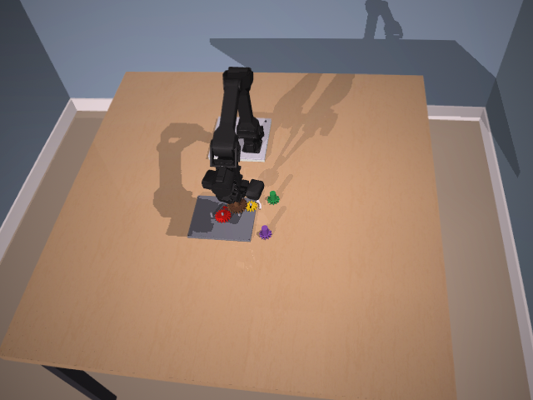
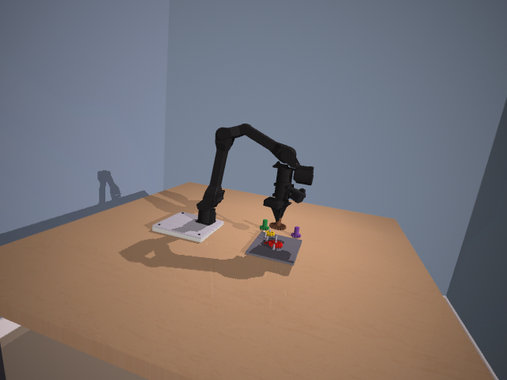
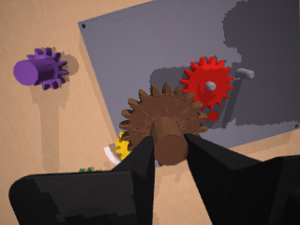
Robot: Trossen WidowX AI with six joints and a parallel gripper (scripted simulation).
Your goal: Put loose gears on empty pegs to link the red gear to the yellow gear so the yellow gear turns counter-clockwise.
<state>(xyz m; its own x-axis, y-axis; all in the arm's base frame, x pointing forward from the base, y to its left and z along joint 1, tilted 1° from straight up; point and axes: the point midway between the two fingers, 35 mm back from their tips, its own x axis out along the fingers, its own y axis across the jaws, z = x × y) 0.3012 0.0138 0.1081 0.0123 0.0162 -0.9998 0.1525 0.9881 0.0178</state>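
Right now the yellow gear is 7 cm below my gripper tip, 4 cm behind it and 3 cm to the left of it. Also, from my gripper tip: red arrow (8 cm below, 4 cm to the right, 2 cm behind); then large brown gear (1 cm below); then red gear (7 cm below, 5 cm to the right, 1 cm ahead).
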